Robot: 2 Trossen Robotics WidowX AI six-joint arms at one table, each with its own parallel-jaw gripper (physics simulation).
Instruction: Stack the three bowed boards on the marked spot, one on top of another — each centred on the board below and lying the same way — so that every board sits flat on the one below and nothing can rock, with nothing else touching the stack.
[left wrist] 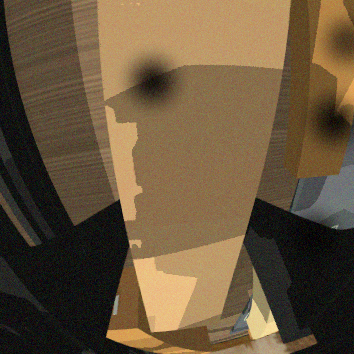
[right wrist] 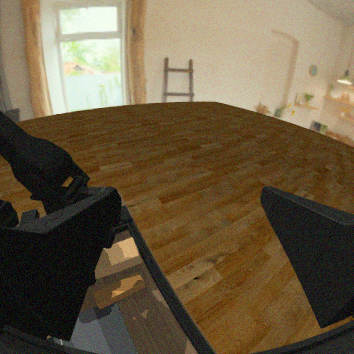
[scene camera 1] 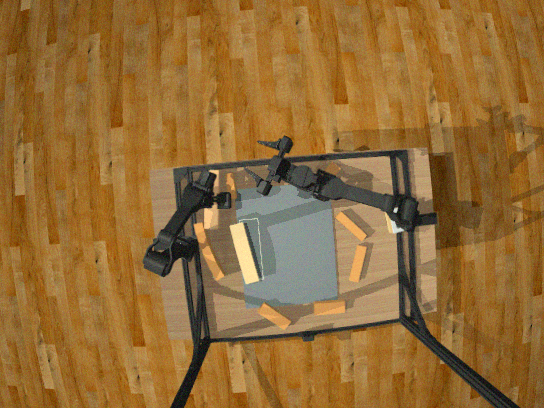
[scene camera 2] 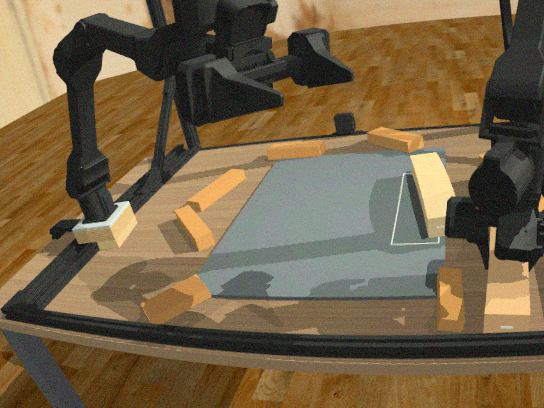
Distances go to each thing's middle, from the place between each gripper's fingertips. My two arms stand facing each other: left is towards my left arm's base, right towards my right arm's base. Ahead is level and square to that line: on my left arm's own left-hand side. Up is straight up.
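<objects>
Pale bowed board (scene camera 2: 434,188): 90 mm to the left of my right hand, 340 mm behind it, 290 mm below it. Orange bowed board (left wrist: 128,320): from my right hand 230 mm to the left, 310 mm behind, 290 mm below.
Pale bowed board: from my left hand 100 mm to the right, 210 mm behind, 20 mm above. Orange bowed board: 40 mm to the left of my left hand, 190 mm behind it, 20 mm above it.
</objects>
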